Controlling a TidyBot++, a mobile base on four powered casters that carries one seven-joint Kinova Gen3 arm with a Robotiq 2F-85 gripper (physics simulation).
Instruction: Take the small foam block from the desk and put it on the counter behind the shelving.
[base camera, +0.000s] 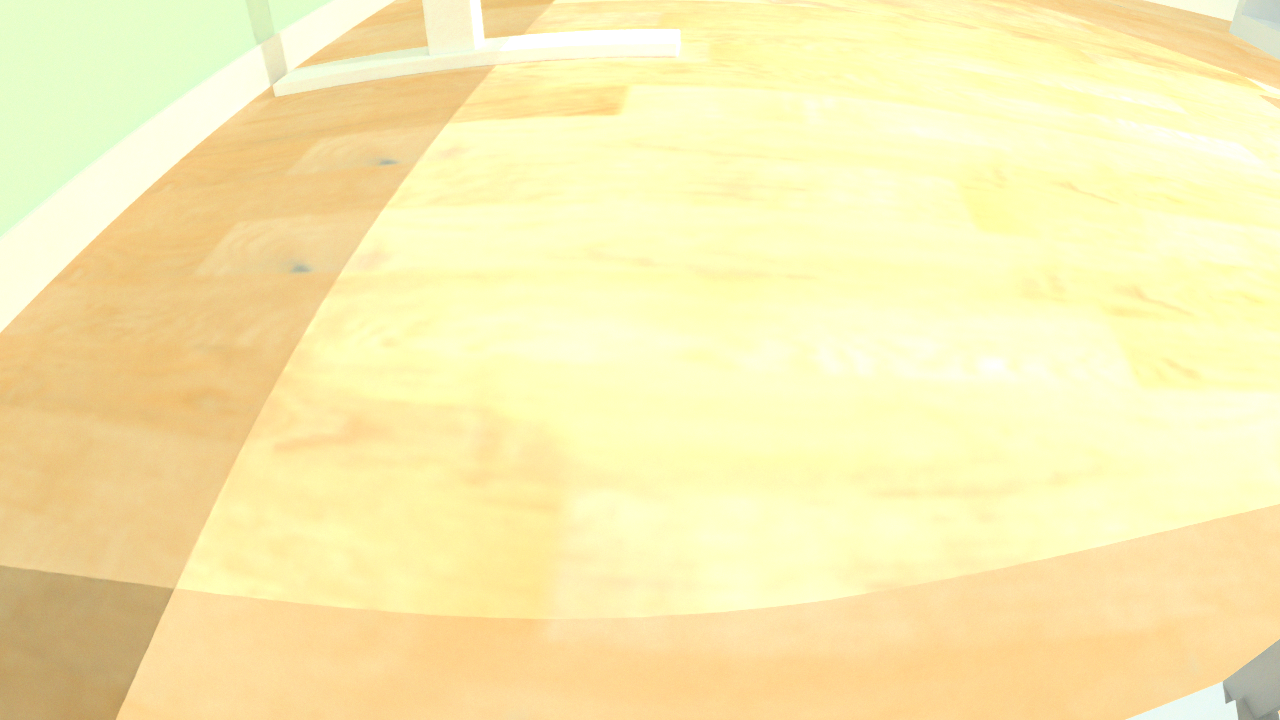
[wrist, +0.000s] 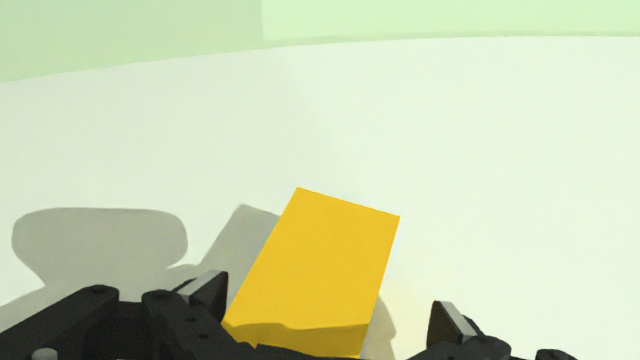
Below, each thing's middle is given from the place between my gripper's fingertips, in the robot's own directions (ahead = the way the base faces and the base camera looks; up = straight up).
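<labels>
Yellow foam block (wrist: 315, 282): my gripper 1 cm past it.
</labels>
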